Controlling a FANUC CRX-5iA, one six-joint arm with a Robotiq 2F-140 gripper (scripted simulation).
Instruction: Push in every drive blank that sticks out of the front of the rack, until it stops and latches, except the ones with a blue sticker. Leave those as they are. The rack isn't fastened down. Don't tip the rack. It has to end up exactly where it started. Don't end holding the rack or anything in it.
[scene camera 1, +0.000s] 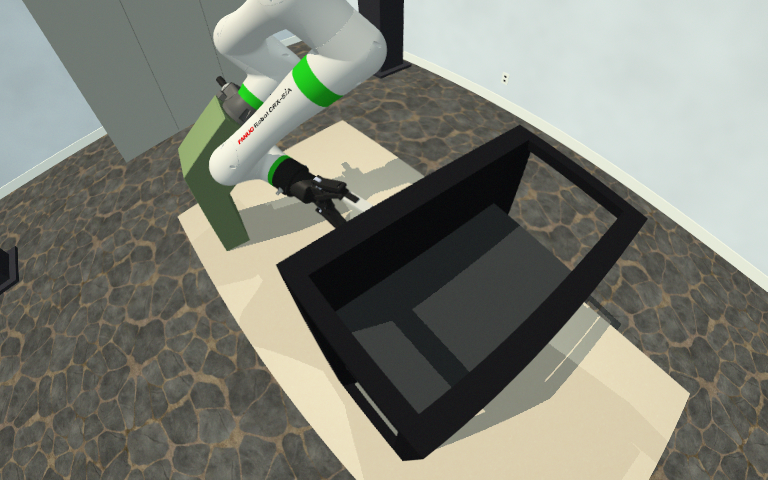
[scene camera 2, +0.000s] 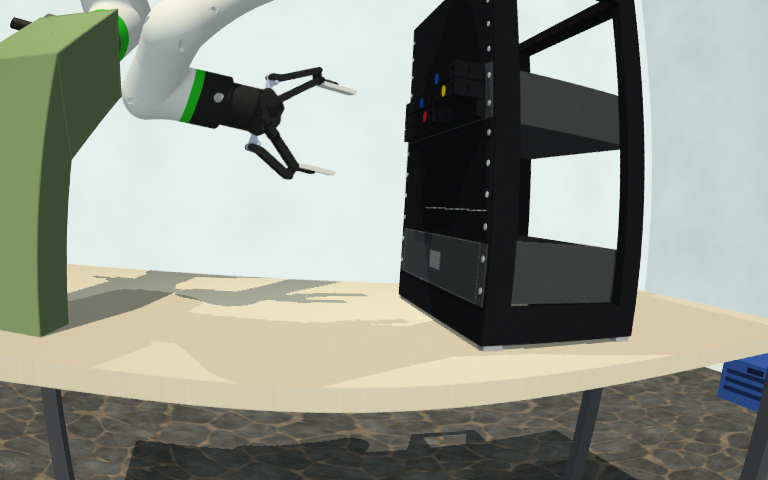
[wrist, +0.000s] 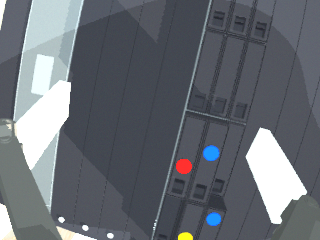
Path:
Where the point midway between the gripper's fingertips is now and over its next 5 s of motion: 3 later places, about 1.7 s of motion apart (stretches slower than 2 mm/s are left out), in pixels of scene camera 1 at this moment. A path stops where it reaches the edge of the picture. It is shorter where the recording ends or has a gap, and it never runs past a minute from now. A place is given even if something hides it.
The gripper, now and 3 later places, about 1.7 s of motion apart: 368, 226; 327, 239; 367, 248; 326, 268

